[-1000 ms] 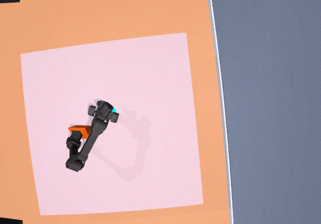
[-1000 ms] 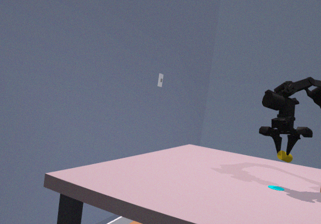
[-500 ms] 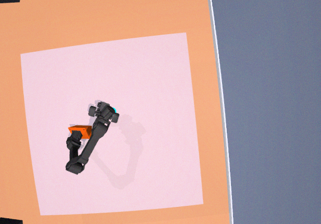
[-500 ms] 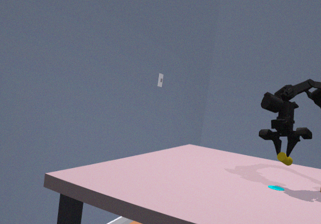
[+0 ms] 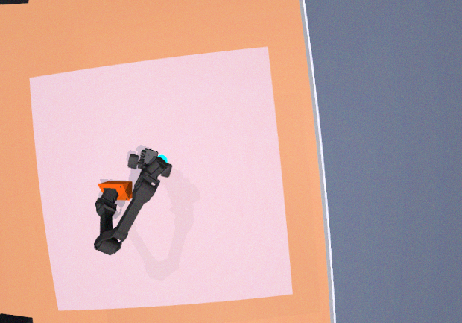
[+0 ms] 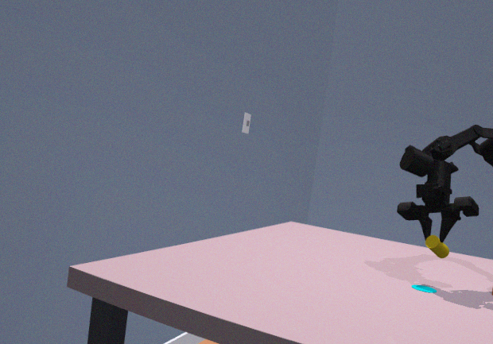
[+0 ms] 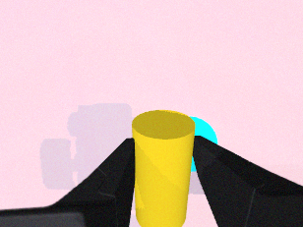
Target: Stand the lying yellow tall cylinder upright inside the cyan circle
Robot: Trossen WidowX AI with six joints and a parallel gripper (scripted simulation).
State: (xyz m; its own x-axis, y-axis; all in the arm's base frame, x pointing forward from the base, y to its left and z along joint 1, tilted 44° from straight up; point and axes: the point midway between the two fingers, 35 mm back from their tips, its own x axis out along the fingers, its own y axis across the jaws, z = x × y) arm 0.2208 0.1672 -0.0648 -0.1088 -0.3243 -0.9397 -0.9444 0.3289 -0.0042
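Now: the cyan circle 12 cm below my gripper tip, 2 cm to the right of it and 1 cm ahead of it. The rest, counted from my gripper tip: yellow tall cylinder 2 cm to the right, 1 cm below, 1 cm behind.
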